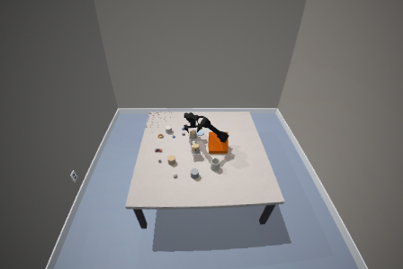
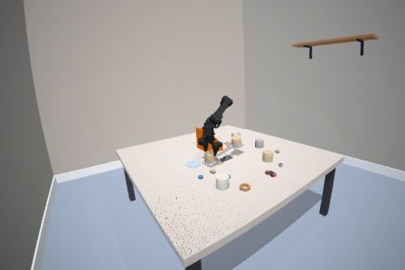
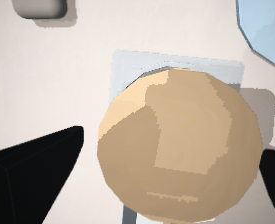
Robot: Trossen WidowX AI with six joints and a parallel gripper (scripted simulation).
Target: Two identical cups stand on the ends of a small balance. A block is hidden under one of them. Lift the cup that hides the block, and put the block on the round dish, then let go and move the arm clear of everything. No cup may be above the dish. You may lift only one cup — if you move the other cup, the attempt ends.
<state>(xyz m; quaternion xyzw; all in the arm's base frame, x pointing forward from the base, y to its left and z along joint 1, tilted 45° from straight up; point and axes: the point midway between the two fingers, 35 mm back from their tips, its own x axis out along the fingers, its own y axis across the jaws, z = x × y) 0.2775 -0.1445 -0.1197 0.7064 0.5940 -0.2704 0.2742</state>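
Right now the teal block is 40 mm below my gripper tip. The rest, counted from my gripper tip: white cup: 270 mm ahead, 140 mm to the right, 40 mm below; small balance: 10 mm ahead, 140 mm to the left, 40 mm below; pale blue round dish: 90 mm behind, 80 mm to the right, 70 mm below.
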